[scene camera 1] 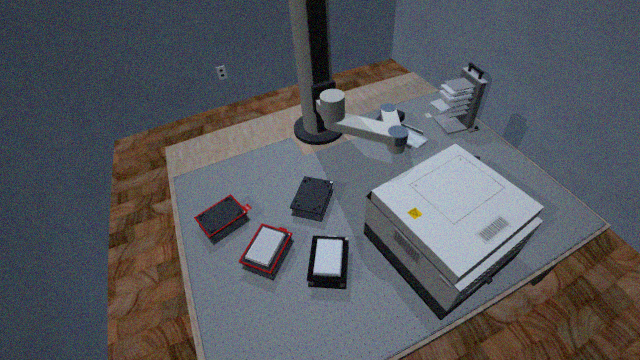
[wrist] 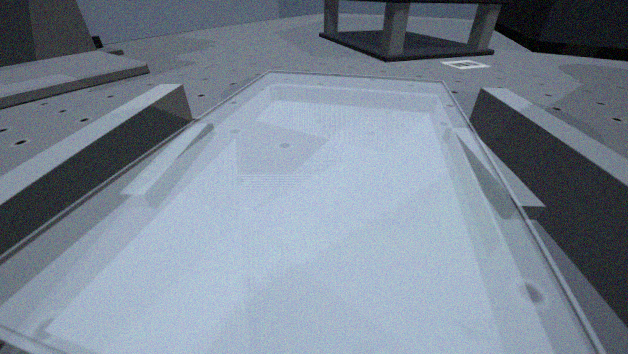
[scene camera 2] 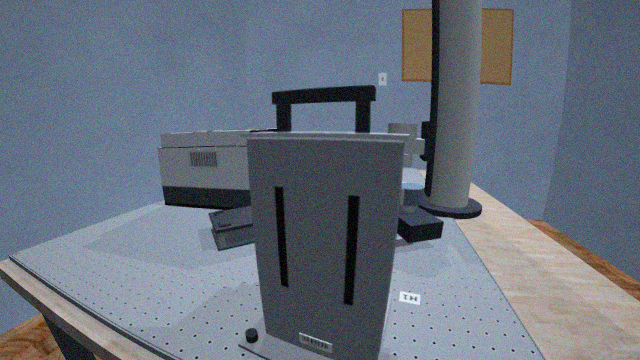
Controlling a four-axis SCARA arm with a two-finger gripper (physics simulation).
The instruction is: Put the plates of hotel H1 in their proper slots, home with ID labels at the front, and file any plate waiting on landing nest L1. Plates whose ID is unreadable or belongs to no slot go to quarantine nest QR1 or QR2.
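Frame: origin at the arm's base, x ahead, y left, z up, level; millimetres.
Seen in the pictures: gripper, fingertip midpoint: point(scene camera 1: 416, 139) point(wrist: 327, 110); arm's base, link origin: point(scene camera 1: 319, 128) point(scene camera 2: 445, 206).
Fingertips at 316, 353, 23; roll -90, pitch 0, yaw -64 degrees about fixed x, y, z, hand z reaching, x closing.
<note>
Offsets run from my fingertips to a thing's middle, as dx, dy, dz. "spot": to the spot under its first point.
Hotel H1 {-31, +254, +136} point(scene camera 1: 479, 100) point(scene camera 2: 325, 165) point(wrist: 60, 30) stands at the table's far corner. In scene camera 1 it holds several pale plates or shelves, one sticking out; its back panel hides them in scene camera 2. A clear, shallow, lid-like plate {-24, -11, -3} point(scene camera 1: 418, 140) point(wrist: 320, 240) lies low over the table near the arm's base; no ID is readable on it. My gripper point(scene camera 1: 414, 135) point(wrist: 327, 110) is shut on this clear plate, one finger along each long side, the pads showing through its rim. Its dark body point(scene camera 2: 421, 227) shows beside the hotel. Nest names are unreadable.
Two red-rimmed nests {spot: +120, -949, +39} point(scene camera 1: 214, 232) {spot: +280, -886, +40} point(scene camera 1: 242, 262), one carrying a white plate {+258, -797, +47} point(scene camera 1: 266, 246), stand at the left. A black nest {+386, -626, +20} point(scene camera 1: 313, 277) carries another white plate {+386, -626, +47} point(scene camera 1: 328, 256). A dark stand point(scene camera 1: 312, 195) is behind them. A large white instrument {+488, -256, +116} point(scene camera 1: 455, 200) point(scene camera 2: 205, 170) stands at the right.
</note>
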